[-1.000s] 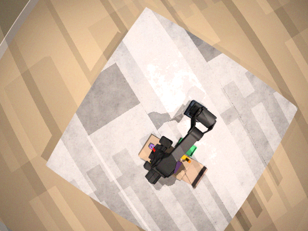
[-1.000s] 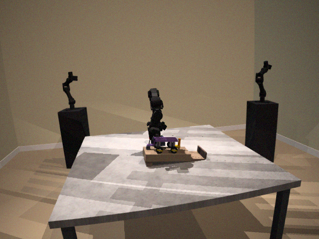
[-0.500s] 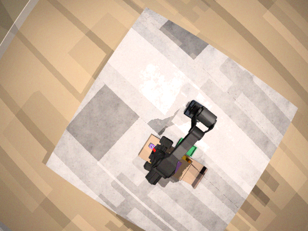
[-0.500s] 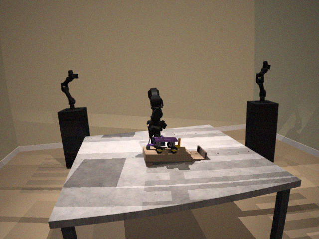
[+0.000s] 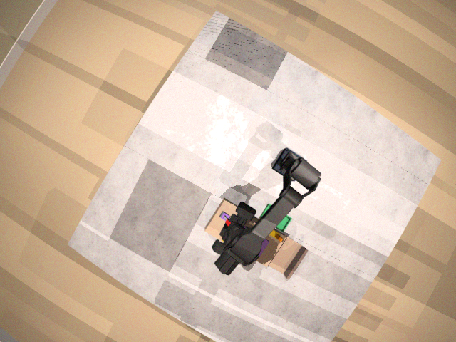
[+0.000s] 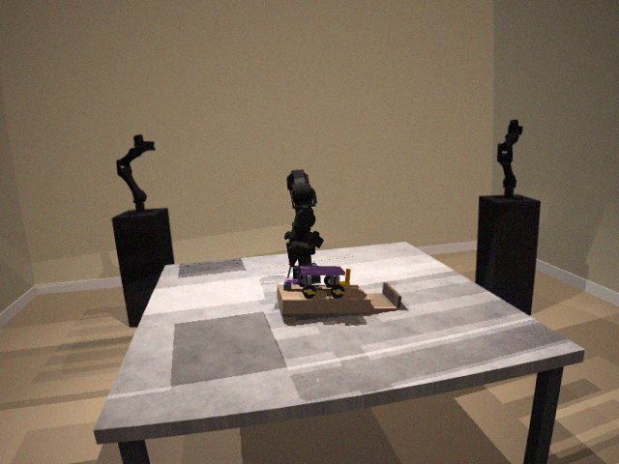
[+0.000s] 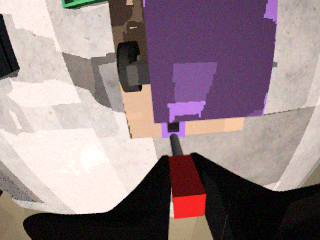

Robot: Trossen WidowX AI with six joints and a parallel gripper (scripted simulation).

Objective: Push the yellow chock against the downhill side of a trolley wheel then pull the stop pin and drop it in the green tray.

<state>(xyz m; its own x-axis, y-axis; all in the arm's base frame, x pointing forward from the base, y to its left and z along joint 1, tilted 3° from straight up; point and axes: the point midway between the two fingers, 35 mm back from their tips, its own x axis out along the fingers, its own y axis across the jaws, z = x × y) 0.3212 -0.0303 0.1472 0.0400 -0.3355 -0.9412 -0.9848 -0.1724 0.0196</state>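
Right now the yellow chock is 18 cm to the left of my gripper tip, 9 cm below it and 7 cm behind it. Round my gripper tip: red-headed stop pin: right at my gripper tip; tan ramp: 12 cm below, 10 cm to the left; purple trolley: 10 cm to the left, 6 cm below.
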